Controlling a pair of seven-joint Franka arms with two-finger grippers.
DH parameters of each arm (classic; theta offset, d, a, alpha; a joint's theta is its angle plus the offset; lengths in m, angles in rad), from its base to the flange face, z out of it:
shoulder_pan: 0 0.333 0 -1.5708
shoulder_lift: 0 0 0 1.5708
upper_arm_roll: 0 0.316 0.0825 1.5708
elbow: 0 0 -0.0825 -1.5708
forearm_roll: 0 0.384 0 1.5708
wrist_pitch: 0 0 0.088 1.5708
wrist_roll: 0 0.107 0 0
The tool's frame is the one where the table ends.
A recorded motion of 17 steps. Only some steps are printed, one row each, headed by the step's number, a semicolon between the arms.
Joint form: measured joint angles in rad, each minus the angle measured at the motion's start. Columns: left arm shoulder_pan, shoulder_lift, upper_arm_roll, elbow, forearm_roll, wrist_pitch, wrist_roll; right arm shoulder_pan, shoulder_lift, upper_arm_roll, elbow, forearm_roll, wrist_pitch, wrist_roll.
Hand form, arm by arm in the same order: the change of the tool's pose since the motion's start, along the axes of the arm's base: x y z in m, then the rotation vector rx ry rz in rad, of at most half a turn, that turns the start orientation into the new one. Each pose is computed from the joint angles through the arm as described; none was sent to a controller.
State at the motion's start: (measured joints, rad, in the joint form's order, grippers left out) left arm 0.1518 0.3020 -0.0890 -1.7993 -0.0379 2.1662 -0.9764; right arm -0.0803 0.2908 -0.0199 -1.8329 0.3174 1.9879 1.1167
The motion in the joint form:
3: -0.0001 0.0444 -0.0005 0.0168 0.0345 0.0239 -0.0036; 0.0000 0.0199 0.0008 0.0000 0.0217 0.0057 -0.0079
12: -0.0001 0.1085 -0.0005 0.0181 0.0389 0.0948 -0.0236; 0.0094 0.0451 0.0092 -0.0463 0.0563 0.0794 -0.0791
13: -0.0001 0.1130 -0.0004 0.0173 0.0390 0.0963 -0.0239; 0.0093 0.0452 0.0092 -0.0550 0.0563 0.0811 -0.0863
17: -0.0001 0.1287 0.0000 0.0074 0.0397 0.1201 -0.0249; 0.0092 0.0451 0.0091 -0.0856 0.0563 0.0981 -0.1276
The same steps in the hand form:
3: 0.0081 0.0020 -0.0185 0.0254 0.0049 -0.0132; 0.0015 0.0014 -0.0115 0.0193 0.0103 -0.0048
12: 0.0167 0.0031 -0.0529 0.0230 -0.0027 0.0068; -0.0014 0.0108 -0.0418 0.0415 -0.0110 0.0393
13: 0.0166 0.0031 -0.0561 0.0224 0.0011 0.0071; -0.0037 0.0109 -0.0455 0.0425 -0.0060 0.0454
17: 0.0163 0.0033 -0.0686 0.0217 0.0028 0.0085; -0.0107 0.0105 -0.0573 0.0439 -0.0038 0.0791

